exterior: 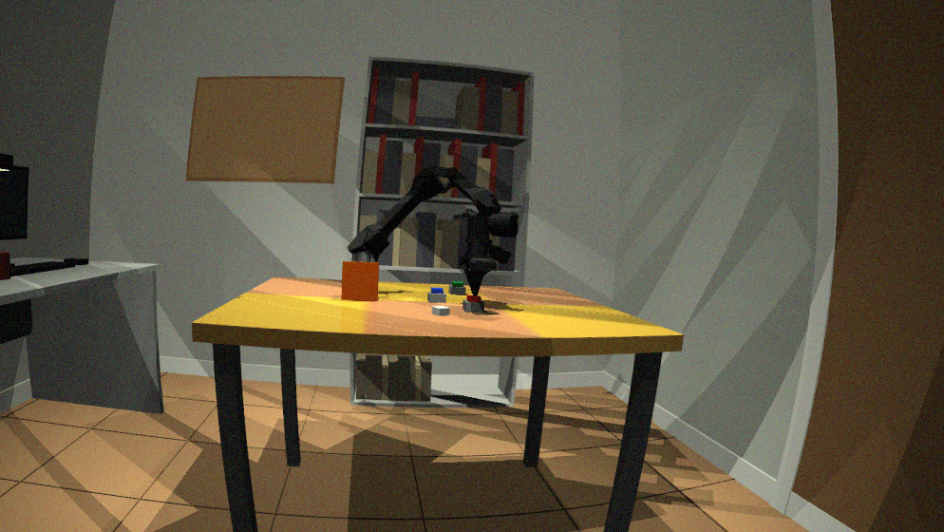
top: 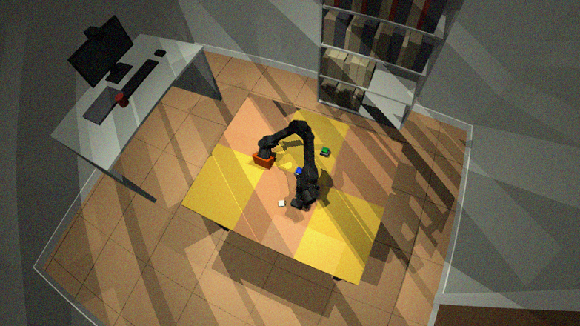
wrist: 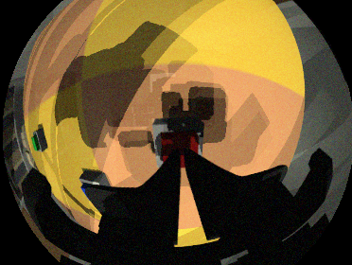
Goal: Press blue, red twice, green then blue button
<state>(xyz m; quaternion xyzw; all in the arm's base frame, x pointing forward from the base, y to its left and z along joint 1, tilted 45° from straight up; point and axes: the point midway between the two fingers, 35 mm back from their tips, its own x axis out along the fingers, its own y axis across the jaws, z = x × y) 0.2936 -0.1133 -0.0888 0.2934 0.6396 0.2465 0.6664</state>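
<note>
My gripper tip is 1 cm above the red button. Also, from my gripper tip: green button 2 cm ahead, 32 cm to the left, 1 cm below; then small white block 10 cm behind, 7 cm to the right, 3 cm below; then blue button 7 cm behind, 15 cm to the left, 1 cm below.
</note>
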